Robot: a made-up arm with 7 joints.
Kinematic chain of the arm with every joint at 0, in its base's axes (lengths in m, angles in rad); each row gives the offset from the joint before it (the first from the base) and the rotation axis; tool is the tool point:
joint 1: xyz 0 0.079 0 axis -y
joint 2: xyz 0 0.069 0 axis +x
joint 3: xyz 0 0 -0.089 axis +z
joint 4: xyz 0 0 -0.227 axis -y
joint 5: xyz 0 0 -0.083 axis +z
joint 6: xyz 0 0 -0.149 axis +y
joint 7: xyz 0 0 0 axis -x
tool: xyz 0 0 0
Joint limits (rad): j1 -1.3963..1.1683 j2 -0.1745..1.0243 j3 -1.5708..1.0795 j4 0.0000..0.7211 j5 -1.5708..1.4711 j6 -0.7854..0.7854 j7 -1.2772..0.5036
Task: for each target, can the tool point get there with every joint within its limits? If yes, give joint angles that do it. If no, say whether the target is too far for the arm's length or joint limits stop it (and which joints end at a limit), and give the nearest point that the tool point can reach.
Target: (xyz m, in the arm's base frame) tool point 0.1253 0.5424 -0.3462
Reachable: yes | joints 0.1766 0.9234 -0.6890 0.3567 -0.8306 -0.4597 -0.2286
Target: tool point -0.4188 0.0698 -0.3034
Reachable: yes | joints -1.0343 0.0920 -1.2131 0.6137 0.9609 -0.4780 -0.2175
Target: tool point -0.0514 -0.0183 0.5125
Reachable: no: joint limits stop it (at a limit: joint 1, joint 2, joint 3, joint 4) | nearest point -0.4493 -0.0880 -0.0792 | short by 0.716 m
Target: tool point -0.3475 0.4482 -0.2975
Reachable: yes | joints -0.9170 0.5656 0.3350 0.1133 0.1183 0.5838 -0.4976
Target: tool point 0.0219 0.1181 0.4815
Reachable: no: joint limits stop it (at a limit: joint 1, joint 2, joint 4) | nearest point 0.2592 0.5886 0.0498 | short by 0.681 m
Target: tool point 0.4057 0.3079 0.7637
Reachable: no: too far | nearest point 0.2916 0.5687 0.0423 | short by 0.776 m
